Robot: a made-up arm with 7 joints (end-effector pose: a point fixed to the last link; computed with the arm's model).
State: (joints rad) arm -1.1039 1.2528 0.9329 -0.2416 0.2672 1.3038 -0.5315
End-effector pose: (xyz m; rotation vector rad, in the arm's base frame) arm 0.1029 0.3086 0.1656 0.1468 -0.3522 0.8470
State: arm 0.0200 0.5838 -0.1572 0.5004 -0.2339 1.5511 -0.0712
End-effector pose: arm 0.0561 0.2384 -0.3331 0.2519 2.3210 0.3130
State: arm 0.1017 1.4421 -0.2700 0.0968 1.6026 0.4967 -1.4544
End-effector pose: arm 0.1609 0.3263 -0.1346 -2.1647 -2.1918 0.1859
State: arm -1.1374 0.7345 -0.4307 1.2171 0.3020 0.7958 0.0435
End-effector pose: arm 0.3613 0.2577 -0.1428 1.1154 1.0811 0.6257
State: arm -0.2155 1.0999 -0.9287 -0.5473 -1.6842 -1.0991 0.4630
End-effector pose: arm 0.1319 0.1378 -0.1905 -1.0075 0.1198 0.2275
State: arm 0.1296 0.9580 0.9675 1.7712 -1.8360 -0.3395 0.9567
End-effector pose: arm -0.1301 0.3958 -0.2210 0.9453 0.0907 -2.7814
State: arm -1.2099 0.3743 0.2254 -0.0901 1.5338 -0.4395 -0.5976
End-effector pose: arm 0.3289 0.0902 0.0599 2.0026 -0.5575 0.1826
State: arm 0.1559 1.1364 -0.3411 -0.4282 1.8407 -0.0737 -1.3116
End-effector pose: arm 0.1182 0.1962 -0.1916 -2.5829 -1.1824 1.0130
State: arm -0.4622 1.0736 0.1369 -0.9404 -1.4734 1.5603 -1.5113
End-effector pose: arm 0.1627 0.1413 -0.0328 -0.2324 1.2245 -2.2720
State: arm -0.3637 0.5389 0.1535 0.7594 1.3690 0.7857 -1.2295
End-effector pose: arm 0.1969 0.2774 -0.2841 0.7533 2.0298 -0.1524
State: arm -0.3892 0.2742 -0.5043 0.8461 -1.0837 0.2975 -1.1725
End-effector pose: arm 0.1757 0.0853 -0.3775 -1.1213 0.7162 -1.0638
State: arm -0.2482 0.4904 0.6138 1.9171 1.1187 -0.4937 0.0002
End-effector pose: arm -0.0207 0.2288 -0.3793 0.4752 1.3919 -0.3456
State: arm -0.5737 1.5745 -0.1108 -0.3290 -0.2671 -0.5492 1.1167
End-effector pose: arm 0.2284 0.2014 0.0483 0.5171 -1.4121 0.2454
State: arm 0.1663 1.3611 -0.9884 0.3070 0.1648 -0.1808 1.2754
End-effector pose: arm 0.0001 0.3254 -0.2467 1.5401 0.1103 -0.1326
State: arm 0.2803 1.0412 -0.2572 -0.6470 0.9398 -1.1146 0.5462
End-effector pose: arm 0.0644 0.1554 -0.1696 0.7209 -1.2372 -1.1464
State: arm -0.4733 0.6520 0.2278 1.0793 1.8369 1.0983 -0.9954
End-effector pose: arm 0.1910 0.3223 -0.2572 1.2030 2.2801 0.5956
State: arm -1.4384 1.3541 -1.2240 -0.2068 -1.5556 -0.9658 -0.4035
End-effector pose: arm 0.2992 0.1392 0.0253 -0.0975 -0.8761 -1.0883
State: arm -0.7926 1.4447 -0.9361 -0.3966 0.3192 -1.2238 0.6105
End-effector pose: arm 0.2054 0.1624 -0.0869 0.5224 -1.2732 -1.2938
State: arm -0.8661 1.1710 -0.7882 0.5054 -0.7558 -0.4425 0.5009
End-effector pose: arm 0.3159 0.2590 -0.1121 0.5385 -0.2886 0.2555
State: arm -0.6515 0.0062 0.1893 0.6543 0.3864 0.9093 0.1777
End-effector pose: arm 0.2847 0.0645 -0.2953 0.4465 1.1436 0.2522
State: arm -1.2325 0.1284 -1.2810 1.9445 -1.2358 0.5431 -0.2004
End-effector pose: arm 0.3454 0.1041 -0.2389 0.2154 1.2207 0.1494
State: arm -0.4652 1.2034 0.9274 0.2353 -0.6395 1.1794 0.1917
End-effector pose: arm 0.1651 0.3848 0.0431 -0.1000 0.3392 0.8840
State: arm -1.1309 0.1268 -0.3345 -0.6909 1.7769 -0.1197 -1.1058
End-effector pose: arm 0.2101 -0.0381 0.0380 2.0066 -0.6846 0.1464
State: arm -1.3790 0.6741 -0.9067 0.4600 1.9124 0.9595 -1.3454
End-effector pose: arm 0.3870 0.0503 -0.0190 2.0462 0.7923 0.6704
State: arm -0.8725 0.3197 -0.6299 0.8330 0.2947 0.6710 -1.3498
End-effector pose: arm 0.3307 0.0645 -0.2644 0.4518 1.4608 -1.2751
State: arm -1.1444 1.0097 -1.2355 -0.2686 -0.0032 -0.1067 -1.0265
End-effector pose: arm 0.2767 0.0589 -0.1132 1.4567 0.1114 -2.0081
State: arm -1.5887 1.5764 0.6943 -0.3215 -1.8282 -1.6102 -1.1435
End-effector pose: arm -0.0172 0.2497 0.2066 -0.6861 2.3962 0.2102
